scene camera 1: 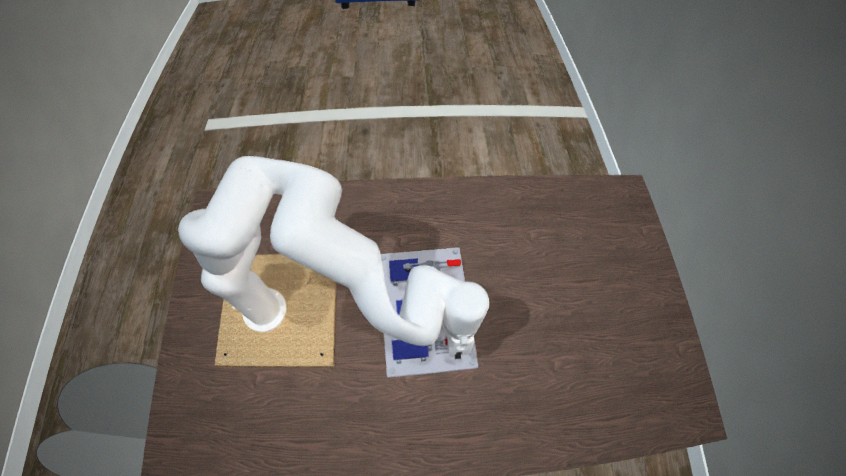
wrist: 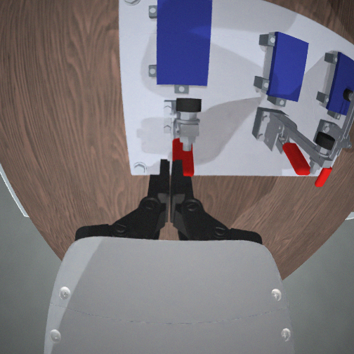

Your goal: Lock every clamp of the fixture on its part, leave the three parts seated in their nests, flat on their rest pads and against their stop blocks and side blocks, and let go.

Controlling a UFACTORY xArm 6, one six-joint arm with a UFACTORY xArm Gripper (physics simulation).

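Places are measured from the arm's base along level axes (x ahead, y left, z up), in centimetres.
Where they show: arm's base, origin of its link: [scene camera 1: 264, 310].
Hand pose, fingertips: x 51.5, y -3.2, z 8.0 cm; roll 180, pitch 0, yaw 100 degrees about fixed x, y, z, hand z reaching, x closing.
Each offset is from my fingertips to the top centre of the thing. "spot": to the spot under its first point. Level surfaces: height alone.
The fixture plate @(spot: dx -8.6, dy -6.0, dz -8.4 cm) [scene camera 1: 414, 368] [wrist: 240, 162] holds three blue parts. The near part @(dx -10.4, dy -1.3, dz -6.8 cm) [scene camera 1: 409, 349] [wrist: 183, 45] lies by its side blocks [wrist: 153, 71] and stop block [wrist: 181, 89]. Its clamp's black pad [wrist: 188, 105] is raised clear of it; the red handle [wrist: 183, 158] is by my fingertips. The middle part [wrist: 288, 67] has its clamp open, pad [wrist: 325, 140] off the part, red handle [wrist: 296, 159] tilted. The far part @(dx -14.9, dy +20.2, dz -6.3 cm) [scene camera 1: 403, 269] [wrist: 338, 82] has its clamp's pad [wrist: 348, 94] over it, handle @(dx -1.8, dy +23.3, dz -4.2 cm) [scene camera 1: 453, 262] [wrist: 323, 177] outward. My gripper [scene camera 1: 457, 355] [wrist: 169, 173] is shut and empty; whether it touches the handle is unclear.
The fixture lies on the brown wooden table @(dz -9.9 cm) [scene camera 1: 567, 248] [wrist: 60, 100]. My arm hides much of the middle nest in the scene view. The arm's base stands on a tan board [scene camera 1: 283, 349] left of the fixture. Plate bolts [wrist: 140, 166] stand at the corners.
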